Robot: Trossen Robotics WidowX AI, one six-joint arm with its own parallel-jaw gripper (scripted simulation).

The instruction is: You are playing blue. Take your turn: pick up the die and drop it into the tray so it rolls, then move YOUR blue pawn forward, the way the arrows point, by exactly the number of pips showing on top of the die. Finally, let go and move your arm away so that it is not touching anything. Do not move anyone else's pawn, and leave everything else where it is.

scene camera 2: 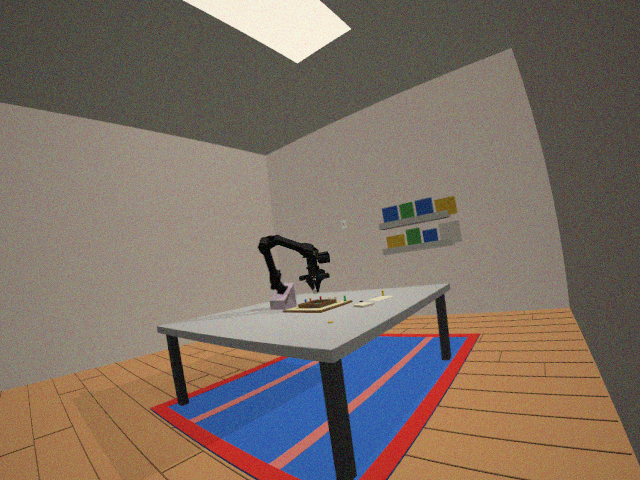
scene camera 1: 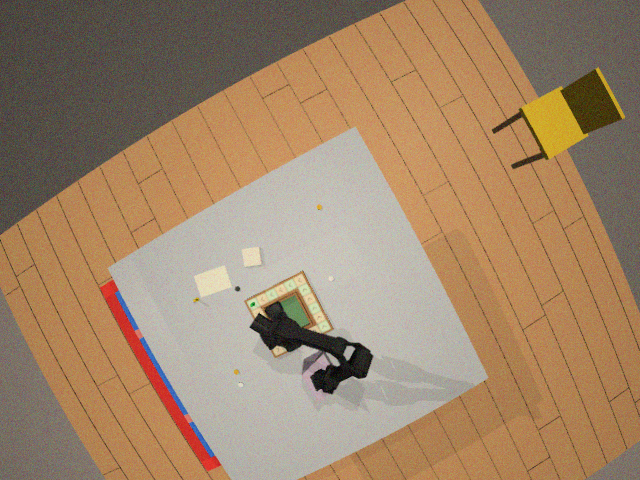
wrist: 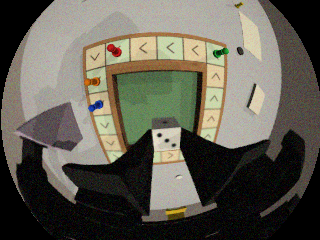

Scene:
my gripper: holds a white die [wrist: 166, 133]

